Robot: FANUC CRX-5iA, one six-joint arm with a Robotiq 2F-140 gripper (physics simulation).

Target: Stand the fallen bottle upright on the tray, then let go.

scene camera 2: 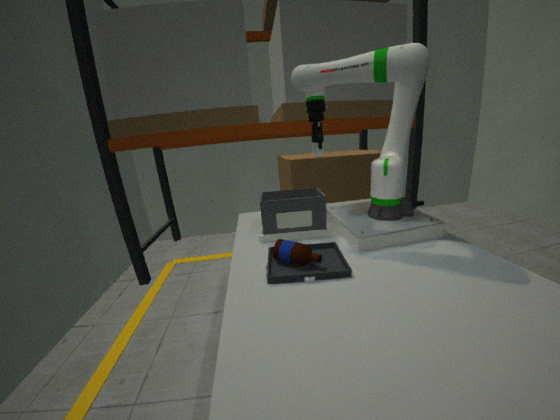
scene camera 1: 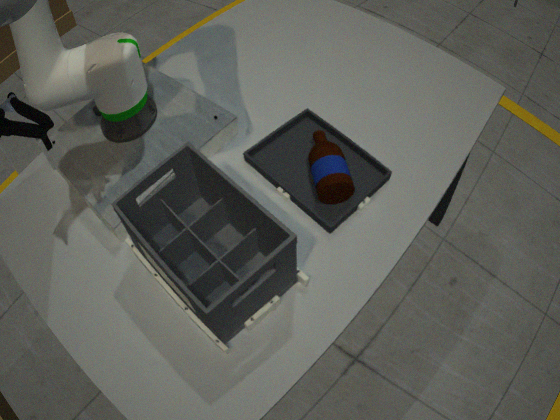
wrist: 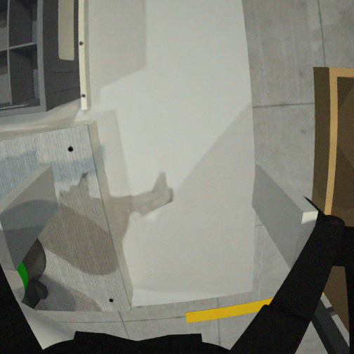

Labels:
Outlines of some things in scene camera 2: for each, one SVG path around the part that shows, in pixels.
A brown bottle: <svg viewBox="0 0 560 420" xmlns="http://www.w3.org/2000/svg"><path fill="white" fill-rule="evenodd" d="M273 248L275 260L298 266L304 266L310 261L320 263L322 260L322 255L312 253L310 247L303 243L279 239Z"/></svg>

